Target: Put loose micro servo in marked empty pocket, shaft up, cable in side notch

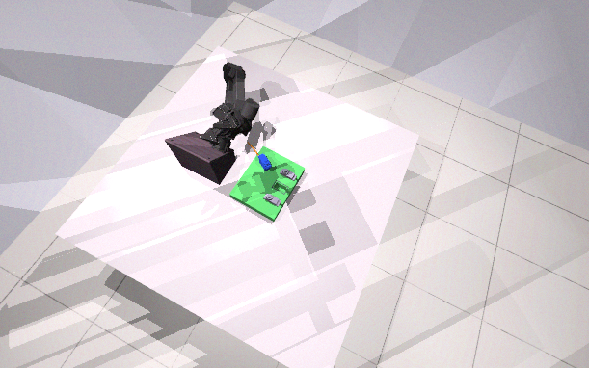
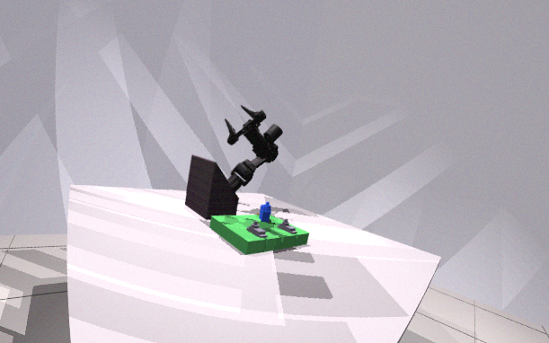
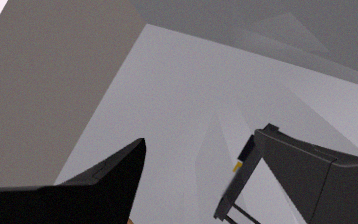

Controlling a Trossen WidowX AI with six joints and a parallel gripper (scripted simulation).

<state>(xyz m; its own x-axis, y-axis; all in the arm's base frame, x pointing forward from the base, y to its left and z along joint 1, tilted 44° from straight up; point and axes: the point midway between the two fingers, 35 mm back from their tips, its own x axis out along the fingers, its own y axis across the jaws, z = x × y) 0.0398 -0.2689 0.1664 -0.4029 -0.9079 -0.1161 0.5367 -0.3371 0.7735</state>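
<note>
The green deck is 150 mm ahead of my gripper tip, 80 mm to the left of it and 430 mm below it.
</note>
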